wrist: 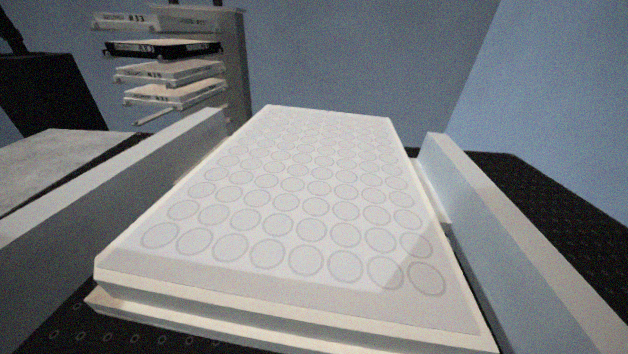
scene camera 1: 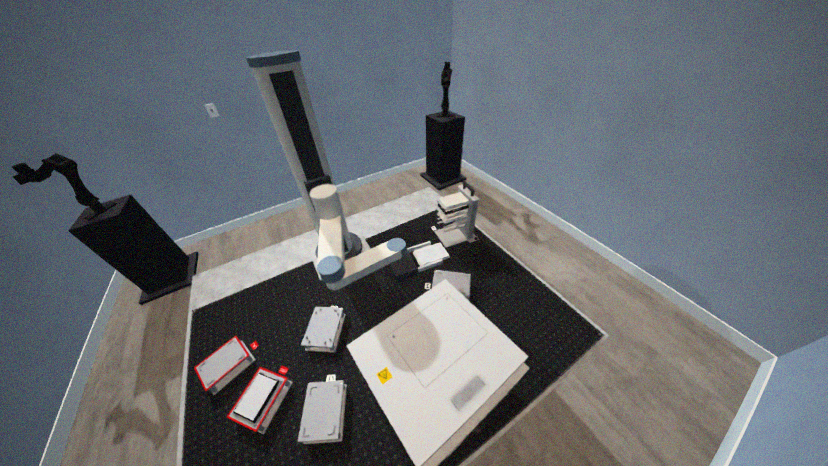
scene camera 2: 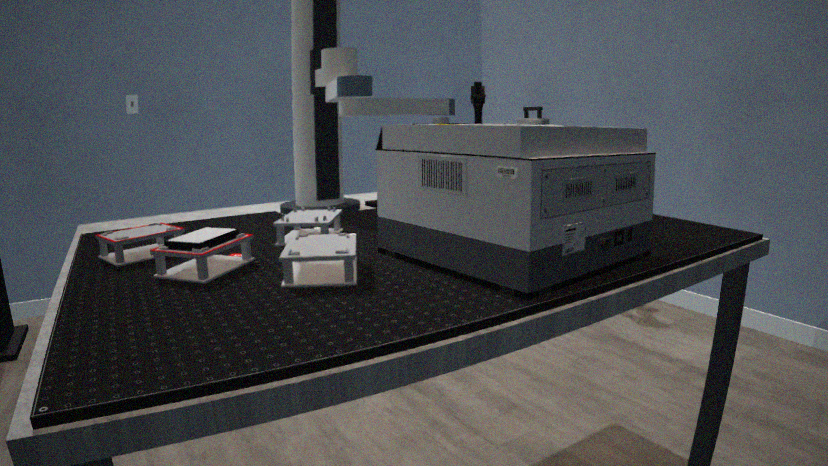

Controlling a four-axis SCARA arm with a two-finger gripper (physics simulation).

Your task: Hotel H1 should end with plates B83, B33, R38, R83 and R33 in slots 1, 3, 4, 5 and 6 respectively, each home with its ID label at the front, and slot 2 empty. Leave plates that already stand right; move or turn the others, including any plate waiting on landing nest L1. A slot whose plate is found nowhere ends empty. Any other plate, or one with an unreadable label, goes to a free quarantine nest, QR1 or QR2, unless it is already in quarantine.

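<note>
My gripper (scene camera 1: 429, 254) (wrist: 320, 137) is shut on a white plate (scene camera 1: 431, 253) (wrist: 310, 200) with rows of circles, held level over the mat. No label shows on it. Hotel H1 (scene camera 1: 472, 217) (wrist: 239, 75) stands beyond it, apart. In the wrist view it holds a white plate (wrist: 125, 20) at the top, a black plate (wrist: 165, 48), then two white plates (wrist: 155, 72) (wrist: 162, 95). Their labels are blurred. A bare rail (wrist: 155, 116) shows lower. One red-rimmed nest (scene camera 1: 223, 363) (scene camera 2: 139, 233) is empty; the other (scene camera 1: 281, 399) (scene camera 2: 199, 252) bears a white-topped black plate (scene camera 1: 254, 399) (scene camera 2: 202, 237).
A large white instrument (scene camera 1: 434, 347) (scene camera 2: 451, 191) stands on the black mat and hides the gripper in scene camera 2. A grey nest (scene camera 1: 454, 281) stands behind it. Two more grey nests (scene camera 1: 323, 327) (scene camera 1: 323, 408) stand left of it. Two black pedestals stand outside the table.
</note>
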